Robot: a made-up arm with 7 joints. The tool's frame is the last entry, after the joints.
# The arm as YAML. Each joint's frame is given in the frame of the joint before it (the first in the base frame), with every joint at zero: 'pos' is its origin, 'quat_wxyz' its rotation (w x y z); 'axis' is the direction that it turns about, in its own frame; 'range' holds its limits. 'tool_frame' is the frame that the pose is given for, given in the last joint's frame.
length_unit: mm
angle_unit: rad
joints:
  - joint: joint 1
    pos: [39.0, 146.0, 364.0]
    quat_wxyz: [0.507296, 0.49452, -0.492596, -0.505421]
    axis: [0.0, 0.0, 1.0]
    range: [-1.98, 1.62]
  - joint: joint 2
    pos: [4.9, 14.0, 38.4]
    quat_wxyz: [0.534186, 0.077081, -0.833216, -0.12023]
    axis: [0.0, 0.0, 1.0]
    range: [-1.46, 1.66]
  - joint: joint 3
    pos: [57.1, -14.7, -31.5]
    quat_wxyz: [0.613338, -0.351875, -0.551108, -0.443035]
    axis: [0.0, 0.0, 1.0]
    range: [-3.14, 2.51]
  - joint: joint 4
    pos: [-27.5, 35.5, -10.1]
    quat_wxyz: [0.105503, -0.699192, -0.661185, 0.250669]
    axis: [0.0, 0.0, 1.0]
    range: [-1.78, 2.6]
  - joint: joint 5
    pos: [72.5, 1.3, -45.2]
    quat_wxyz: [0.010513, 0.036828, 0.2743, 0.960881]
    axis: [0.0, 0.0, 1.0]
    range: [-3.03, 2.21]
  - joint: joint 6
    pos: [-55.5, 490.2, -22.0]
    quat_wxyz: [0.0, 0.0, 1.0, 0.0]
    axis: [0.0, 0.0, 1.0]
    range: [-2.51, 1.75]
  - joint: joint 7
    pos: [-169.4, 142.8, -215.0]
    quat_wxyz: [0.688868, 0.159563, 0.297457, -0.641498]
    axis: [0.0, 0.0, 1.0]
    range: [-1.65, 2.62]
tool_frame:
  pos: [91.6, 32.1, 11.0]
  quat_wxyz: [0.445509, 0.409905, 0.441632, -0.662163]
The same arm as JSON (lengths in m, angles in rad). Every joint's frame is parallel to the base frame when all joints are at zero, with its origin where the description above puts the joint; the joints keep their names.
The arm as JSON. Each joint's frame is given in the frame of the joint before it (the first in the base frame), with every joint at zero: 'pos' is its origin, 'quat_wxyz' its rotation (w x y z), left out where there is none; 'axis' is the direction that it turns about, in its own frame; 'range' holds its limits. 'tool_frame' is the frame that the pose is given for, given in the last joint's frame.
{"length_unit": "m", "angle_unit": "rad", "joints": [{"joint": "joint 1", "pos": [0.039, 0.146, 0.364], "axis": [-0.999665, -0.0038, 0.025599], "range": [-1.98, 1.62]}, {"joint": "joint 2", "pos": [-0.038, -0.005, 0.015], "axis": [0.399815, 0.910234, 0.107804], "range": [-1.46, 1.66]}, {"joint": "joint 3", "pos": [-0.059, -0.005, -0.031], "axis": [0.140903, -0.0199, 0.989823], "range": [-3.14, 2.51]}, {"joint": "joint 4", "pos": [-0.045, -0.009, -0.004], "axis": [-0.169701, -0.504104, -0.846806], "range": [-1.78, 2.6]}, {"joint": "joint 5", "pos": [-0.057, 0.055, 0.032], "axis": [0.0, 0.0, -1.0], "range": [-3.03, 2.21]}, {"joint": "joint 6", "pos": [-0.262, -0.418, 0.022], "axis": [0.0, 0.0, 1.0], "range": [-2.51, 1.75]}, {"joint": "joint 7", "pos": [0.091, -0.202, -0.215], "axis": [0.075202, 0.631014, 0.772118], "range": [-1.65, 2.62]}], "tool_frame": {"pos": [0.002, 0.082, -0.053], "quat_wxyz": [0.703864, -0.174958, 0.49082, -0.482765]}}
